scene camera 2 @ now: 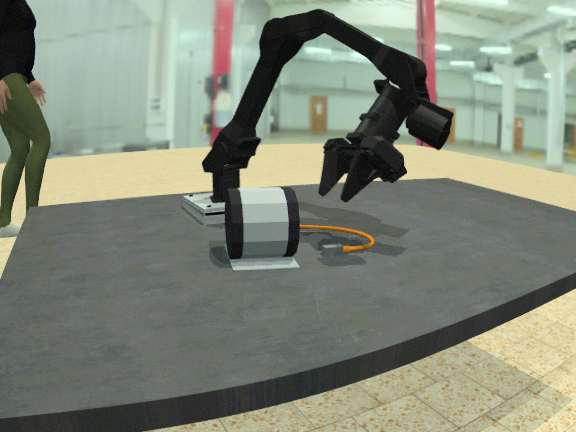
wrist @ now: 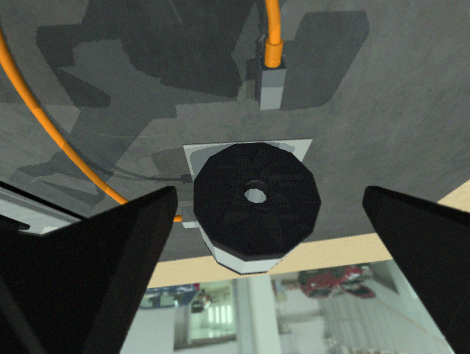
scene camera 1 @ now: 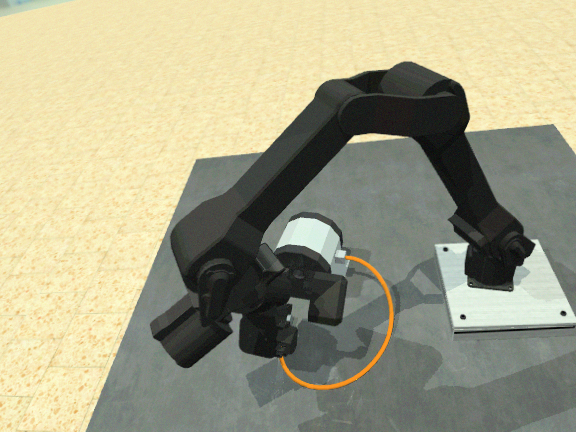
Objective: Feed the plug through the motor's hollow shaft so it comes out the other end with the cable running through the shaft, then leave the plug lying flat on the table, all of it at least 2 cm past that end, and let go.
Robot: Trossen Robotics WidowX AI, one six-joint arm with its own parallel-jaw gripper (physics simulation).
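Places are measured from the arm's base along level axes (x ahead, y left, z up), in metres.
Where they show: gripper, fingertip midpoint: (scene camera 2: 331,197) (wrist: 269,195); arm's base, origin of the base link: (scene camera 1: 489,273).
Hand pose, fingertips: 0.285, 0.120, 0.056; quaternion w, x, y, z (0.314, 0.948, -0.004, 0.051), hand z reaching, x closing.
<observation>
Each offset is from my fingertips to the top centre of the thing, as dx, dy, dz. "spot": to the spot under its first point. Level surfaces: height alone.
The motor {-0.001, -0.110, +0.016} (scene camera 1: 310,235) (scene camera 2: 265,220) (wrist: 260,225) is a white cylinder with black ends, lying on its side on a pale foot plate {+0.002, -0.110, -0.084} (scene camera 2: 265,265). In the wrist view, the shaft hole {spot: +0.006, -0.092, -0.044} (wrist: 255,195) faces the camera and shows light through it. The grey plug {+0.014, +0.001, -0.072} (scene camera 2: 332,249) (wrist: 271,87) lies on the table, apart from the motor, its bare end toward that end face; the arm mostly hides it in scene camera 1. The orange cable (scene camera 1: 391,310) (scene camera 2: 370,241) (wrist: 65,145) loops from the motor's side to the plug. My gripper (scene camera 2: 334,197) (wrist: 269,195) is open and empty, above the table beyond the plug in scene camera 2.
The arm's pale base plate (scene camera 1: 450,300) (scene camera 2: 200,206) is bolted to the dark table {dz -0.086} (scene camera 1: 240,185) (scene camera 2: 150,325). A small pale block {spot: -0.060, -0.102, -0.026} (scene camera 1: 341,256) (wrist: 189,217) on the motor's side holds the cable's fixed end. A person (scene camera 2: 22,125) stands beyond the table.
</observation>
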